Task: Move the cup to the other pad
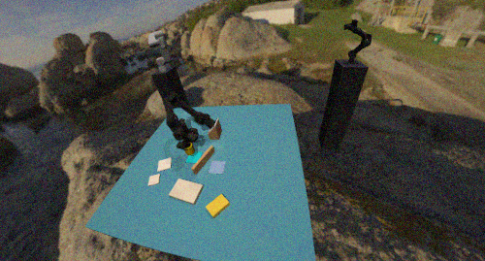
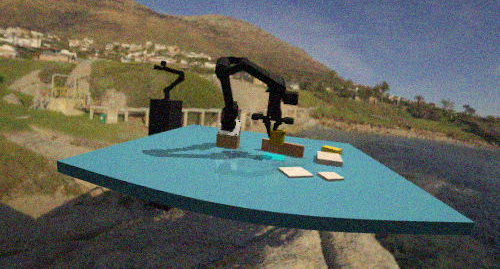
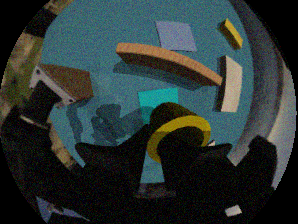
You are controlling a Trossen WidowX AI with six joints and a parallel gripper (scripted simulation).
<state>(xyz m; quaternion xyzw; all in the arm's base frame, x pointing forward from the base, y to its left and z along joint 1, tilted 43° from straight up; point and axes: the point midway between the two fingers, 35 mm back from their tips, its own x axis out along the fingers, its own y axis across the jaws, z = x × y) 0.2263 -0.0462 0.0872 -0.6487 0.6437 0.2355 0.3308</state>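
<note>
Now: the cyan pad 10 cm below my gripper tip and 2 cm ahead of it. The rest, counted from my gripper tip: yellow cup 2 cm ahead; beige slab 30 cm ahead, 8 cm below, 7 cm to the left; brown wooden bar 10 cm to the left, 7 cm below, 6 cm ahead.
</note>
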